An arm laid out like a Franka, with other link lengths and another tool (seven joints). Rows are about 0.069 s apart.
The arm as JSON. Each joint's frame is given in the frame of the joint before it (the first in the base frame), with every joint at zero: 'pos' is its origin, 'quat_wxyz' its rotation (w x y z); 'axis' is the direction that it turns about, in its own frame. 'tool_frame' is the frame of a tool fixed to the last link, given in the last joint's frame.
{
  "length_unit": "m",
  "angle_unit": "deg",
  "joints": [
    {
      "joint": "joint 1",
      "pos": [
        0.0,
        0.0,
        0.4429
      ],
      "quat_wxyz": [
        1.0,
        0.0,
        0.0,
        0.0
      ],
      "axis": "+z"
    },
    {
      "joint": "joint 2",
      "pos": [
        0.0,
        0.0,
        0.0
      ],
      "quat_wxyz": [
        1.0,
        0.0,
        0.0,
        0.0
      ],
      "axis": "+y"
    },
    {
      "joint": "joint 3",
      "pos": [
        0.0,
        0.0,
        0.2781
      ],
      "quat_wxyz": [
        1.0,
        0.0,
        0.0,
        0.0
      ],
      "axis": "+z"
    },
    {
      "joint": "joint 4",
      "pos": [
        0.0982,
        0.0,
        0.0
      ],
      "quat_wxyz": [
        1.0,
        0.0,
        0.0,
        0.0
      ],
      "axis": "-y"
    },
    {
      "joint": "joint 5",
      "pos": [
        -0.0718,
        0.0,
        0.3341
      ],
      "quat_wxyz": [
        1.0,
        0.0,
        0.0,
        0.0
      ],
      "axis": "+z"
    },
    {
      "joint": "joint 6",
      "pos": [
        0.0,
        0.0,
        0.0
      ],
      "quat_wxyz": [
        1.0,
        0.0,
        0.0,
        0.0
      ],
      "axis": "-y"
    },
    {
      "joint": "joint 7",
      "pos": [
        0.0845,
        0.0,
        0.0
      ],
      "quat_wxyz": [
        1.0,
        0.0,
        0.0,
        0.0
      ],
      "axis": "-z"
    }
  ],
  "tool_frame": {
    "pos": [
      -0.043,
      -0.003,
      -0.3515
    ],
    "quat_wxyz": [
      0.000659,
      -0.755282,
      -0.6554,
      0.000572
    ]
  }
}
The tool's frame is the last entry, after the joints.
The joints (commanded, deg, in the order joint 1, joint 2, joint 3, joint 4, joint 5, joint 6, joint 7), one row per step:
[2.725 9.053 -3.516 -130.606 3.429 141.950 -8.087]
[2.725 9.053 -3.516 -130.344 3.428 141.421 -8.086]
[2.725 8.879 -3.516 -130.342 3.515 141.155 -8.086]
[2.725 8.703 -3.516 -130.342 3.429 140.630 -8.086]
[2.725 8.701 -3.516 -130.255 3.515 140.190 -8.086]
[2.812 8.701 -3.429 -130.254 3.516 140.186 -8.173]
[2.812 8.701 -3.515 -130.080 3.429 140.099 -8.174]
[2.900 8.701 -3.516 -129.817 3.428 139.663 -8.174]
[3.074 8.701 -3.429 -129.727 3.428 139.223 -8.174]
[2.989 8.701 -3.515 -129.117 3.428 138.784 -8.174]
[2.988 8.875 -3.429 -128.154 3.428 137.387 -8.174]
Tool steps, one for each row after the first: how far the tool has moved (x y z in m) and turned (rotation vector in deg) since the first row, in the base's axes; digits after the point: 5 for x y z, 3 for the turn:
[-0.00067 0.00018 0.00098 0.027 0.266 0.018]
[-0.00137 0.00061 0.00216 0.108 0.354 -0.040]
[-0.00367 0.00058 0.00310 0.090 0.704 0.040]
[-0.00549 0.00103 0.00322 0.172 1.052 -0.010]
[-0.00548 0.00243 0.00321 0.182 1.054 0.249]
[-0.00434 0.00141 0.00413 0.114 0.967 0.235]
[-0.00445 0.00225 0.00524 0.134 1.139 0.338]
[-0.00626 0.00457 0.00537 0.168 1.489 0.612]
[-0.00308 0.00327 0.00846 0.175 1.317 0.462]
[-0.00328 0.00443 0.01138 0.244 1.923 0.598]

